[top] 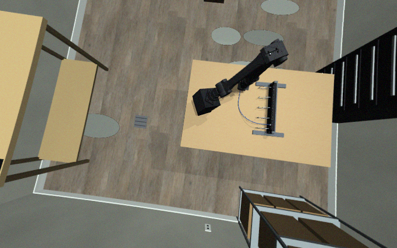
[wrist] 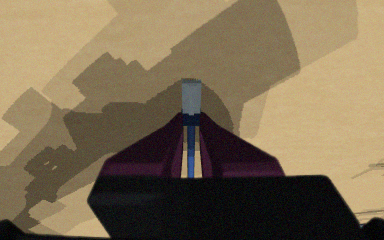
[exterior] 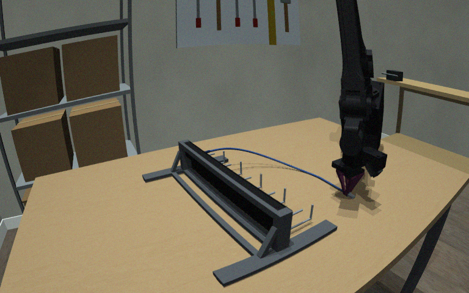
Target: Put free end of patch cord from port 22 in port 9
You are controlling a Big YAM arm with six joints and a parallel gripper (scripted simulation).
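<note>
Now: hand 2 cm to the right of the grey plug.
</note>
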